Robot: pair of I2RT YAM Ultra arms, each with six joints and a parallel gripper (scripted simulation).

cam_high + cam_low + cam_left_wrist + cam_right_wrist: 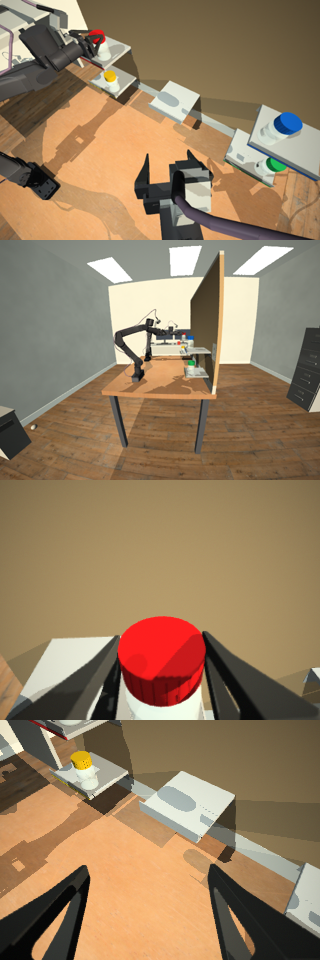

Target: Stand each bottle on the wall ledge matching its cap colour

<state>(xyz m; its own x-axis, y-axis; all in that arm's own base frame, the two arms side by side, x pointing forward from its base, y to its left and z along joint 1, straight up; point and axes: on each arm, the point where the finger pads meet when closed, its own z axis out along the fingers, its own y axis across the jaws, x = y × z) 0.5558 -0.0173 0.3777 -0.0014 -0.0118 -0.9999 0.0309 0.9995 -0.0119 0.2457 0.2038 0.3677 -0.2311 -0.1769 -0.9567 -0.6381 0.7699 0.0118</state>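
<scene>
Now: the red-capped bottle 5 cm below my left hand. From my left hand the other things lie so: yellow-capped bottle (1 cm behind, 25 cm below); then blue-capped bottle (6 cm behind, 68 cm to the right, 6 cm below); then brown wall (11 cm ahead, 36 cm to the right, 6 cm above).
</scene>
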